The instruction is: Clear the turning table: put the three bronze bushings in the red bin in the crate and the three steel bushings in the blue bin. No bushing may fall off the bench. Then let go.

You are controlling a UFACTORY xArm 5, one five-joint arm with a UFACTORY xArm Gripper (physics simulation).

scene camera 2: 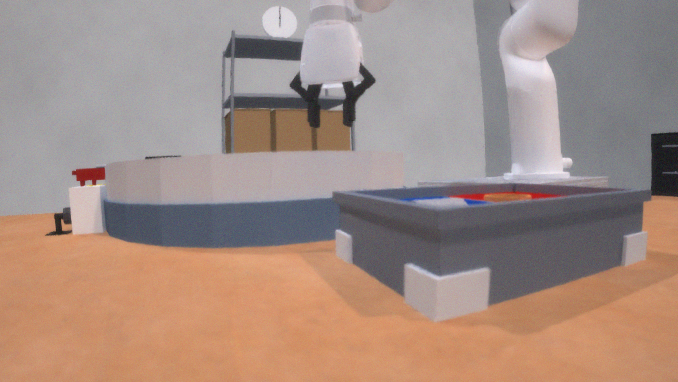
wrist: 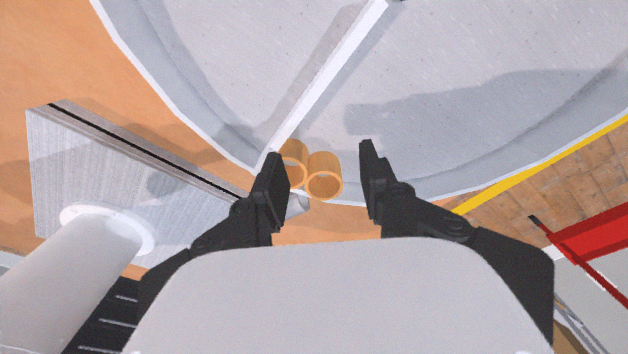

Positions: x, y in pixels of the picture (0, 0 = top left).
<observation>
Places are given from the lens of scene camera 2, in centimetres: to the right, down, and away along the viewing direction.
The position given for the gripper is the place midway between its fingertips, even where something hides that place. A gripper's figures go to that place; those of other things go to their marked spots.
gripper [scene camera 2: 331, 126]: -1, -10, 61
crate [scene camera 2: 446, 262]: 5, 3, 16
</observation>
